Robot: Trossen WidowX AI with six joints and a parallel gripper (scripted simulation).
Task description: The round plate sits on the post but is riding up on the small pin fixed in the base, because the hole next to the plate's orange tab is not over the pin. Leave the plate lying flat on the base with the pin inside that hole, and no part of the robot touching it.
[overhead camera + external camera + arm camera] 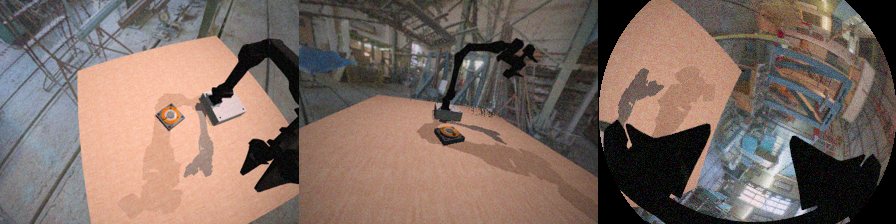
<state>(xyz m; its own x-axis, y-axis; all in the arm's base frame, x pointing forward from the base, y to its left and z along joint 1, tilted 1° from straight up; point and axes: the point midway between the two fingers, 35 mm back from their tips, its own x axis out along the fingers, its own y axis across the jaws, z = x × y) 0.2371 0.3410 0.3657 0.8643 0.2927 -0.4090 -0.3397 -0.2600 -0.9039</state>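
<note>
My gripper tip is 3 cm short of the round orange plate, 36 cm to the left of it and 38 cm above it. From my gripper tip the other things lie so: dark square base (1 cm ahead, 37 cm to the right, 40 cm below).
</note>
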